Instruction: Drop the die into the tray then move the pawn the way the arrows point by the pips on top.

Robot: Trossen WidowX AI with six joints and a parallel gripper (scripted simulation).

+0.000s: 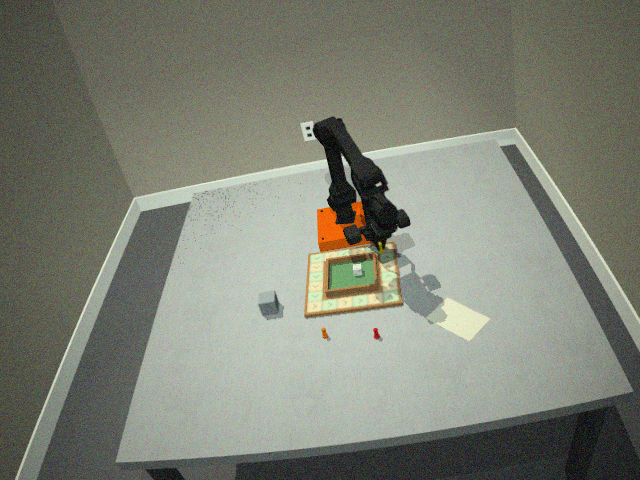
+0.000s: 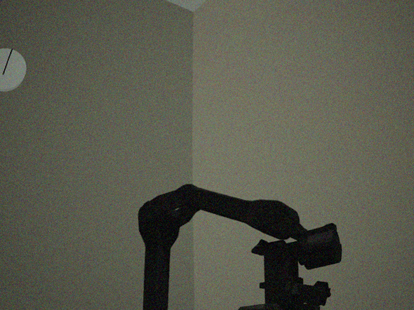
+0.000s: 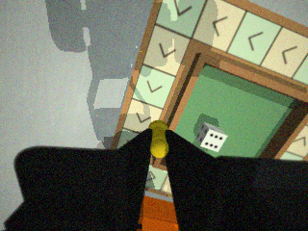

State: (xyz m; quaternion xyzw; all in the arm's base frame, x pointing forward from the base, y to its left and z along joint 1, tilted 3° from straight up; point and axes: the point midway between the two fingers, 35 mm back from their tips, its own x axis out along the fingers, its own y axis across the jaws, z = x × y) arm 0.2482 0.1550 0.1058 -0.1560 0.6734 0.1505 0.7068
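The white die is 8 cm to the right of my gripper tip and 8 cm below it. Round my gripper tip: green tray: 10 cm to the right, 10 cm below, 1 cm ahead; red pawn: 25 cm ahead, 9 cm below; yellow pawn: 1 cm above.
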